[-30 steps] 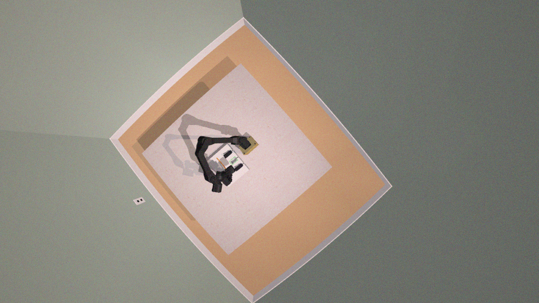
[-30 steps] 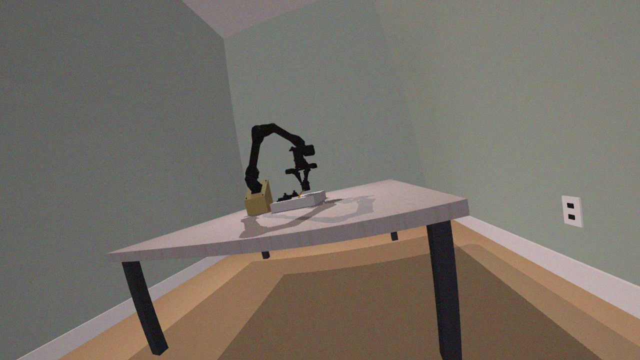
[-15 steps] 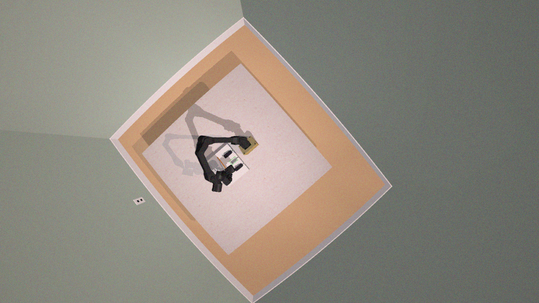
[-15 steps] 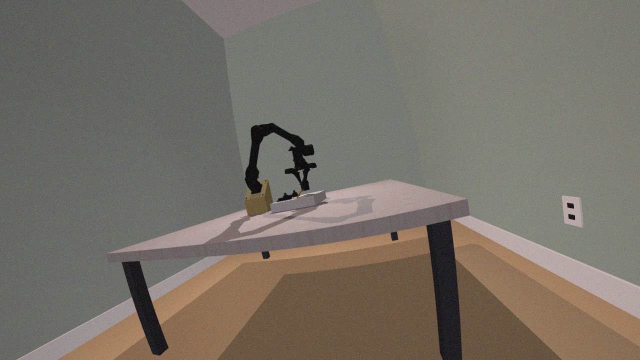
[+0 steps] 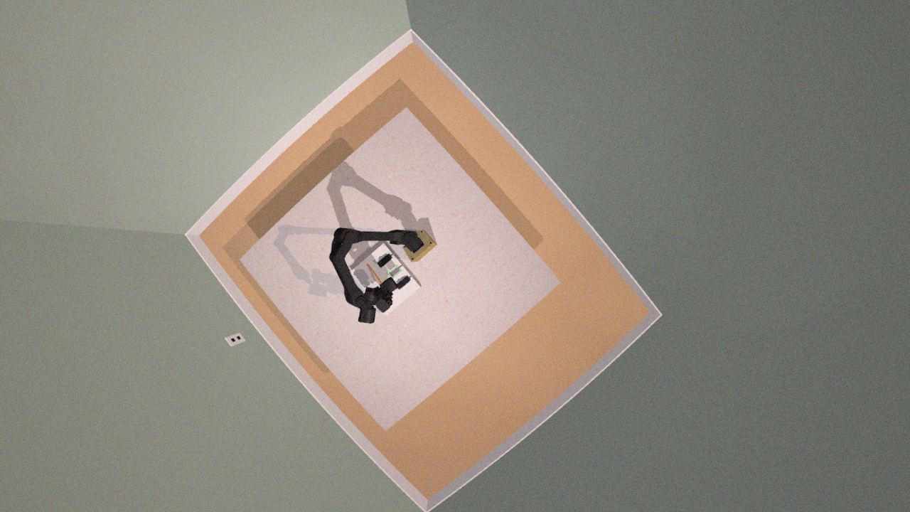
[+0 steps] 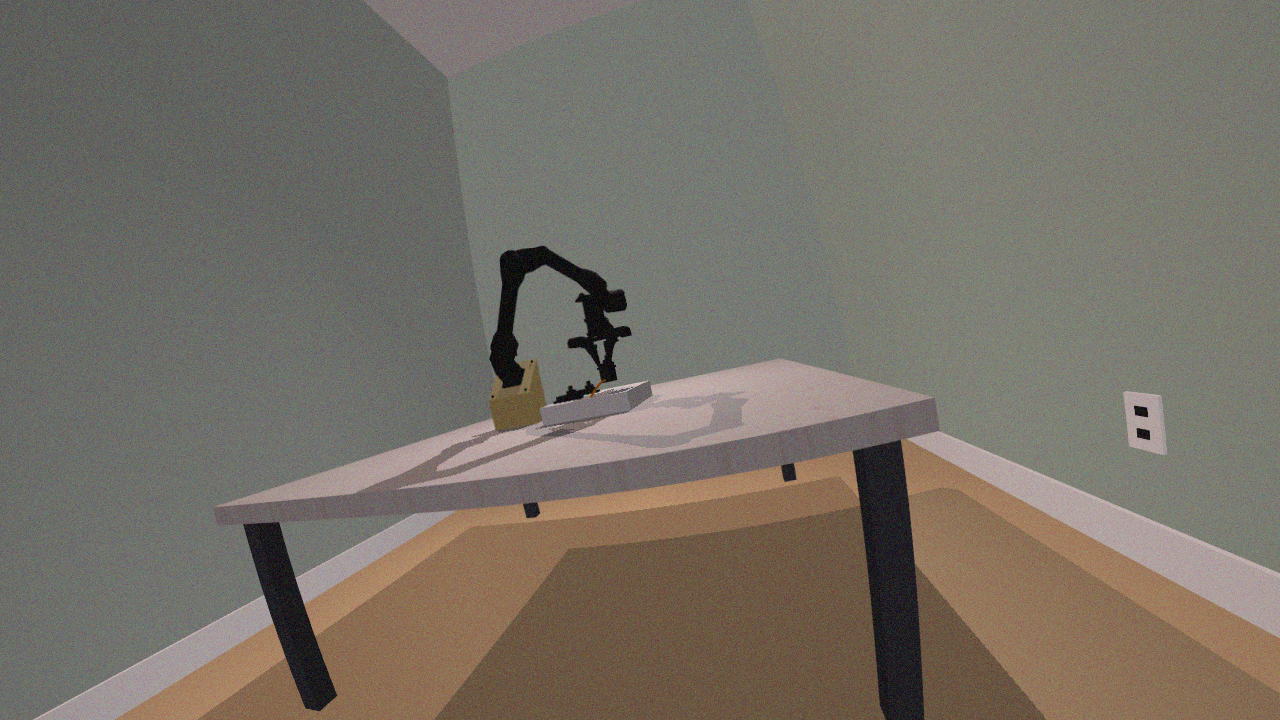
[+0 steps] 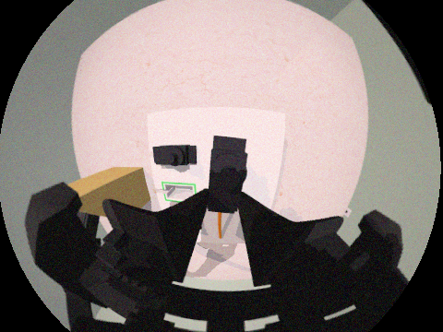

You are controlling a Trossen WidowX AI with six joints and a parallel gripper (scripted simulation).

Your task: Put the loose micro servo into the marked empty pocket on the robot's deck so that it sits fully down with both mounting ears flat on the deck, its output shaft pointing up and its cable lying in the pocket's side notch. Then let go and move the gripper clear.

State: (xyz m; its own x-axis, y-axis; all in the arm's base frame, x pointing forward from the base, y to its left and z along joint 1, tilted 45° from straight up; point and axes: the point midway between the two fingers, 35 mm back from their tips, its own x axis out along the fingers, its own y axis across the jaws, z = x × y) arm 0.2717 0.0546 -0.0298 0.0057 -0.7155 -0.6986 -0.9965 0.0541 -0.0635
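Now: the white deck 100 mm below my gripper tip, 50 mm to the right of it and 20 mm ahead of it.
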